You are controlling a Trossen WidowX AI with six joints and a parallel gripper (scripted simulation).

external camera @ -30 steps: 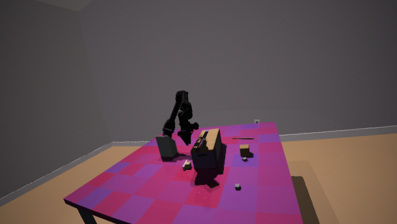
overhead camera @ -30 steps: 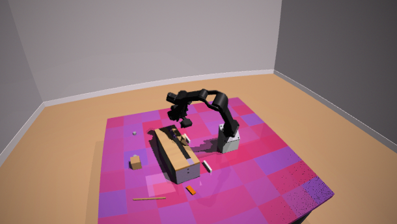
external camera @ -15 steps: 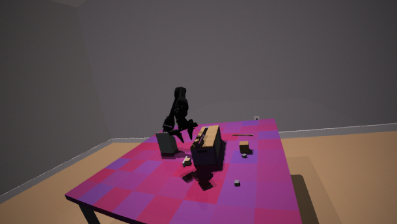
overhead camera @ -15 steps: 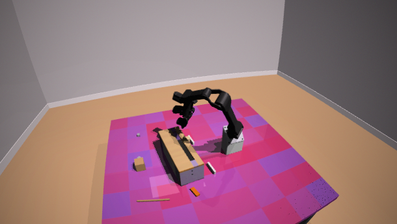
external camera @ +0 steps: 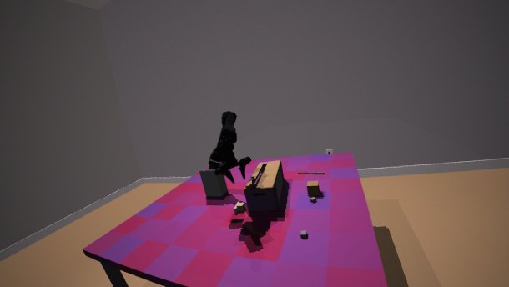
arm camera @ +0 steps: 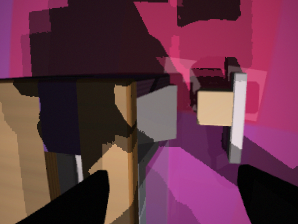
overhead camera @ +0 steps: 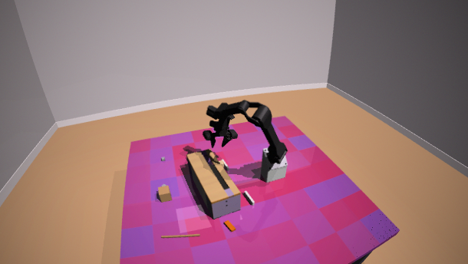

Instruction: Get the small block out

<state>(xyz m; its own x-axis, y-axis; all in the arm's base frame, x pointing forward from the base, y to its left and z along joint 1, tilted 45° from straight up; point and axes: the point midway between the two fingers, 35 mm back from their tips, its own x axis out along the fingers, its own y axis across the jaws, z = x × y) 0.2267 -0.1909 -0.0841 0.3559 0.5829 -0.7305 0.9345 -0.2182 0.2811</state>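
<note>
My gripper tip is now 20 mm past the small tan block, 10 mm to the left of it and 140 mm above it. The rest, counted from my gripper tip: thin stick (350 mm ahead, 380 mm to the left, 150 mm below); orange piece (120 mm ahead, 410 mm to the left, 150 mm below).
</note>
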